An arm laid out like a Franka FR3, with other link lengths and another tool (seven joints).
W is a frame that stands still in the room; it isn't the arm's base.
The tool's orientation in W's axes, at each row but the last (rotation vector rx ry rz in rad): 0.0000 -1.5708 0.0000; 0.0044 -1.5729 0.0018; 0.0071 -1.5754 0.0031; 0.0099 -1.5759 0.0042; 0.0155 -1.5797 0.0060; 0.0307 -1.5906 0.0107; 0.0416 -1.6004 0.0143; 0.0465 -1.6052 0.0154; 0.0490 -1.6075 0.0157; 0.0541 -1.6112 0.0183; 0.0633 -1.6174 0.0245; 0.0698 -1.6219 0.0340; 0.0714 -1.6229 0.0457
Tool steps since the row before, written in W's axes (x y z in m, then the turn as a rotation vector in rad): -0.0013 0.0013 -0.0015 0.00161 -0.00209 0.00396; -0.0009 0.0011 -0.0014 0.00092 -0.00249 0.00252; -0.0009 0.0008 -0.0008 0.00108 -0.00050 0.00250; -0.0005 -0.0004 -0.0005 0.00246 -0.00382 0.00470; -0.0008 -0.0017 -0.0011 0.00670 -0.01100 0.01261; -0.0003 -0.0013 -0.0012 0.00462 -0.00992 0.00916; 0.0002 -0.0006 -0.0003 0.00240 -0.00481 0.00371; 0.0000 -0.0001 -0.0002 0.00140 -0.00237 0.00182; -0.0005 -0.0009 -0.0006 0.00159 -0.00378 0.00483; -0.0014 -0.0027 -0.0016 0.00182 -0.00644 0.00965; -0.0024 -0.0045 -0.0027 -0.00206 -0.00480 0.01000; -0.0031 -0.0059 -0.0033 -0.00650 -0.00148 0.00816; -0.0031 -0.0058 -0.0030 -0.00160 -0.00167 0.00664
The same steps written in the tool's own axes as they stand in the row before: -0.0015 0.0013 0.0013 0.00396 -0.00209 -0.00161; -0.0014 0.0011 0.0009 0.00252 -0.00249 -0.00092; -0.0008 0.0008 0.0009 0.00250 -0.00050 -0.00109; -0.0005 -0.0004 0.0005 0.00470 -0.00382 -0.00245; -0.0011 -0.0017 0.0008 0.01262 -0.01102 -0.00666; -0.0012 -0.0013 0.0004 0.00919 -0.00992 -0.00454; -0.0003 -0.0006 -0.0002 0.00372 -0.00483 -0.00234; -0.0002 -0.0001 0.0000 0.00182 -0.00239 -0.00137; -0.0006 -0.0009 0.0006 0.00485 -0.00374 -0.00161; -0.0015 -0.0027 0.0016 0.00972 -0.00631 -0.00192; -0.0025 -0.0044 0.0028 0.01021 -0.00444 0.00184; -0.0030 -0.0057 0.0036 0.00851 -0.00088 0.00615; -0.0027 -0.0056 0.0037 0.00674 -0.00145 0.00136
